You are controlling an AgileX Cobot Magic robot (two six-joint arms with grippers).
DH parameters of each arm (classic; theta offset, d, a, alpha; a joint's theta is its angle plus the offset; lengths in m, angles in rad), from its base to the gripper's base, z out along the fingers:
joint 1: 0 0.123 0 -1.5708
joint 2: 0.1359 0 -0.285 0
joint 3: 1.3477 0 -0.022 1.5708
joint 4: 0 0.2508 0 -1.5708
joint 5: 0 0 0.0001 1.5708
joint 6: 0 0.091 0 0
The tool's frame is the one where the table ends.
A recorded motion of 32 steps. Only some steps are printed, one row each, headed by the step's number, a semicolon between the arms.
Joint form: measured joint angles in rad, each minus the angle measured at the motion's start. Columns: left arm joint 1, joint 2, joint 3, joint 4, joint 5, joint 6; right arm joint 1, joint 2, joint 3, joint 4, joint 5, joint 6.
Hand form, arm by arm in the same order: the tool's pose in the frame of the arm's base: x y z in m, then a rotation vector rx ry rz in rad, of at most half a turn. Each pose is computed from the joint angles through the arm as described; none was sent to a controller.
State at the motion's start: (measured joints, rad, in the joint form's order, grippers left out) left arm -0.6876 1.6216 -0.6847 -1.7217 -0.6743 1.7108; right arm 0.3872 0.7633 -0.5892 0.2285 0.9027 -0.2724
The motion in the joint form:
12: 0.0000 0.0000 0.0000 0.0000 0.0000 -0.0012; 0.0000 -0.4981 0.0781 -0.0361 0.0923 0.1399
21: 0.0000 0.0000 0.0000 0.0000 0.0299 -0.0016; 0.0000 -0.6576 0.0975 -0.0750 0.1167 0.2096
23: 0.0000 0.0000 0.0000 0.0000 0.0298 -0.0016; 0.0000 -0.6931 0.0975 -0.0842 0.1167 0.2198
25: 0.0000 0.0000 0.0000 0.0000 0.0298 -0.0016; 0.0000 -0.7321 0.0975 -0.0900 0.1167 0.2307
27: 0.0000 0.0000 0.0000 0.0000 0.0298 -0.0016; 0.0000 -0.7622 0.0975 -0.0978 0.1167 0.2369
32: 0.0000 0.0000 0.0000 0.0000 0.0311 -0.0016; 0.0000 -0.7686 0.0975 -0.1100 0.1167 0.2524
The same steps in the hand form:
12: 0.2486 -0.1316 0.1701 0.4854 2.2739 0.4848; 0.0303 0.0281 0.2824 -0.5475 2.1726 0.3759
21: 0.2482 -0.1341 0.1691 0.5003 2.2800 0.4501; 0.0083 0.0162 0.2785 -0.4680 2.0777 0.3787
23: 0.2482 -0.1340 0.1691 0.5003 2.2799 0.4502; 0.0035 0.0135 0.2788 -0.4533 2.0450 0.3774
25: 0.2482 -0.1340 0.1691 0.5003 2.2799 0.4502; -0.0020 0.0108 0.2790 -0.4373 2.0091 0.3812
27: 0.2482 -0.1340 0.1691 0.5003 2.2799 0.4502; -0.0060 0.0085 0.2789 -0.4271 1.9806 0.3790
32: 0.2482 -0.1342 0.1691 0.5010 2.2802 0.4487; -0.0065 0.0072 0.2788 -0.4108 1.9782 0.3750

